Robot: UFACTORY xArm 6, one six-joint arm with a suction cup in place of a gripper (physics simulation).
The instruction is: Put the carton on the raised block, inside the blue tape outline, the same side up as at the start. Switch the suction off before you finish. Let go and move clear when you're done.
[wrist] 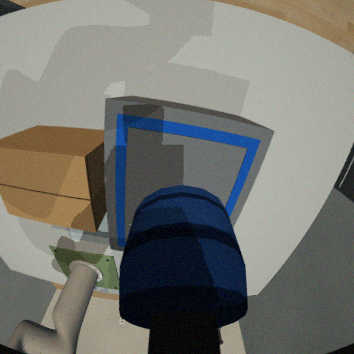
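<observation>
The brown carton is at the left in the wrist view, beside the raised block. A thin dark line runs across its broad lit face, and its right side is in shadow. The grey raised block is in the middle, with the blue tape outline on its top. The near part of the outline is hidden behind my blue suction cup. My cup is over the block, apart from the carton, and no object shows attached to it. Its mouth faces away from the camera.
A green plate with small dark holes lies at the lower left, below the carton. A pale grey jointed arm or pipe rises there. The white table top has a curved-looking far edge, with wood beyond it. Shadows fall across the table and block.
</observation>
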